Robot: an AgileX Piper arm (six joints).
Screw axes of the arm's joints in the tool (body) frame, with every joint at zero. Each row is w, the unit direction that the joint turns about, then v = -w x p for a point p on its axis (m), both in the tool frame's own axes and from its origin. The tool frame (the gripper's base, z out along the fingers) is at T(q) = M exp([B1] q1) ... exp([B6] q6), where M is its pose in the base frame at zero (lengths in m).
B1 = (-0.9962, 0, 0.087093, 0, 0.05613, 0)
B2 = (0, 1, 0, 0.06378, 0, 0.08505)
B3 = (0, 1, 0, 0.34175, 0, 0.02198)
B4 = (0, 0, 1, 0, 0, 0)
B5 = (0, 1, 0, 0.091, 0, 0)
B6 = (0, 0, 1, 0, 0, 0)
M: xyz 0.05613 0 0.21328 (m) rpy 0 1.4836 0 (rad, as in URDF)
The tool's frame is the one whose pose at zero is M.
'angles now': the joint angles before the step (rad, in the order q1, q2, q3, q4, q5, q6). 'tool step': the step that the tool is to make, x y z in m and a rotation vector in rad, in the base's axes. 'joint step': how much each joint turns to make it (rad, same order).
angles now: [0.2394, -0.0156, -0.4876, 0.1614, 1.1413, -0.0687]
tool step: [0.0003, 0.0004, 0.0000, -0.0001, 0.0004, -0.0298]
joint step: [-0.0301, 0.0001, -0.0001, 0.0002, 0.0004, -0.0002]
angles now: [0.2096, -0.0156, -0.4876, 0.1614, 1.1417, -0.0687]
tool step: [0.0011, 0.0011, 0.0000, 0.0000, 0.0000, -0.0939]
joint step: [-0.0936, 0.0001, 0.0000, -0.0003, -0.0001, 0.0003]
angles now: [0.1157, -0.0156, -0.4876, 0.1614, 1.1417, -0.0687]
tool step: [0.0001, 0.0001, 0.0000, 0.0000, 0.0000, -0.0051]
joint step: [-0.0055, 0.0002, 0.0001, 0.0004, -0.0002, -0.0004]
